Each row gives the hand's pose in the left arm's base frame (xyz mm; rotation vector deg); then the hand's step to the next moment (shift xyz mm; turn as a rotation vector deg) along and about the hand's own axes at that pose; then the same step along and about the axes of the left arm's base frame.
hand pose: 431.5 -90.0 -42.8 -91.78 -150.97 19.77
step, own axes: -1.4 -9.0 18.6 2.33 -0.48 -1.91
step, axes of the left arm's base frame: -9.9 -8.4 -16.1 -1.22 2.16 1.77
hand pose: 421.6 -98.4 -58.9 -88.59 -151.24 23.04
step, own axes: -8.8 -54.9 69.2 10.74 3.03 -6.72
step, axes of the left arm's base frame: -54.6 -46.6 -52.2 -1.56 11.99 4.83
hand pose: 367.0 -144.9 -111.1 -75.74 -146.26 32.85
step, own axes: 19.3 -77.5 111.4 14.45 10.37 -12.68
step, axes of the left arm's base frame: -107.8 -51.7 -67.0 3.83 20.31 7.08
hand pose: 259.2 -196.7 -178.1 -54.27 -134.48 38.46
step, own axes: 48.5 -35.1 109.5 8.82 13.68 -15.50
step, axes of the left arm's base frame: -114.9 -13.8 -46.7 10.66 18.97 5.61
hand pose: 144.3 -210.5 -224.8 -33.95 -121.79 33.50
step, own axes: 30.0 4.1 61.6 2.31 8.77 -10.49
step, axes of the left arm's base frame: -65.6 8.8 -18.1 9.10 10.29 1.91
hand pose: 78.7 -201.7 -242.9 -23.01 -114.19 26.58
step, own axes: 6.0 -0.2 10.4 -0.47 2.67 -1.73
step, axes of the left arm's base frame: -12.0 1.1 0.4 1.97 2.36 -0.93
